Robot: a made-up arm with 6 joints.
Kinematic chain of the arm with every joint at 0, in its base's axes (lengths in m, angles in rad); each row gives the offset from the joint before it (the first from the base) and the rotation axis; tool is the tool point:
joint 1: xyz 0 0 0.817 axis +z
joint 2: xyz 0.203 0 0 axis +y
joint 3: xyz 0 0 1.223 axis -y
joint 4: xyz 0 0 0.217 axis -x
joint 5: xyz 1.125 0 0 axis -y
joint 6: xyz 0.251 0 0 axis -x
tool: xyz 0 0 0
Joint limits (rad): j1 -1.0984..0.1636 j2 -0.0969..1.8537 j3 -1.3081..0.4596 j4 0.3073..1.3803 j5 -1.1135..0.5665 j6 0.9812..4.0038
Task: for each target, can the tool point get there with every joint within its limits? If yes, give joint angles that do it. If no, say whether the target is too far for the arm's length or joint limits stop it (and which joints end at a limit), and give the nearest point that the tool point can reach.
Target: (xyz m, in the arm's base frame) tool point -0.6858 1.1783 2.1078
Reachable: no: joint limits stop it (at a limit: joint 1, joint 2, joint 3, joint 4, joint 5) | nearest point 0.5259 0.0178 0.8783 | short by 2.080 m
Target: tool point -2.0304 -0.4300 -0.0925
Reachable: no: joint limits stop it (at a limit: joint 1, joint 2, joint 4, joint 5) | nearest point -0.1147 -0.2615 0.1212 | short by 1.935 m
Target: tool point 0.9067 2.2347 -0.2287
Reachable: no: joint limits stop it (at a limit: joint 1, joint 4, joint 5) | nearest point 1.2202 0.3355 -0.2287 | short by 1.925 m
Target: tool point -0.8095 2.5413 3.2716
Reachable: no: too far | nearest point 1.0435 0.2986 2.9680 | short by 2.925 m
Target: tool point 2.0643 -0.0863 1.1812
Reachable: yes | joints -0.0542 0.5533 -0.1347 0.6274 0.1752 3.2716
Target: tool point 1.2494 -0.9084 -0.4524
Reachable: yes | joints -0.6054 1.4833 -0.1272 0.7393 -0.2142 2.4805
